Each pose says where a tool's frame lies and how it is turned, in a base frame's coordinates. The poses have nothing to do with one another.
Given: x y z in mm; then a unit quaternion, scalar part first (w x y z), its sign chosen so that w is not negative.
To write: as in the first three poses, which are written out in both.
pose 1, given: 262 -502 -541 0.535 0.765 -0.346 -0.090
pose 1, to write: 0.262 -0.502 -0.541 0.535 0.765 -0.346 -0.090
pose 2, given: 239 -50 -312 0.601 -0.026 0.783 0.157
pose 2, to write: 0.239 -0.050 -0.312 0.601 -0.026 0.783 0.157
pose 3, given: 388 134 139 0.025 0.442 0.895 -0.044
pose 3, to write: 0.388 0.134 0.139 0.025 0.442 0.895 -0.044
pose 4, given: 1 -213 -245 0.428 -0.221 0.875 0.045
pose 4, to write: 0.001 -0.213 -0.245 0.428 -0.221 0.875 0.045
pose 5, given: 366 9 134 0.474 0.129 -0.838 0.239
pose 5, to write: 0.366 0.009 0.134 0.474 0.129 -0.838 0.239
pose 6, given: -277 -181 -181 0.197 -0.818 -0.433 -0.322
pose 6, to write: -0.277 -0.181 -0.181 0.197 -0.818 -0.433 -0.322
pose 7, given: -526 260 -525 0.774 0.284 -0.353 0.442
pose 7, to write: -0.526 0.260 -0.525 0.774 0.284 -0.353 0.442
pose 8, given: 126 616 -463 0.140 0.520 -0.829 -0.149
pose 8, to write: 0.126 0.616 -0.463 0.140 0.520 -0.829 -0.149
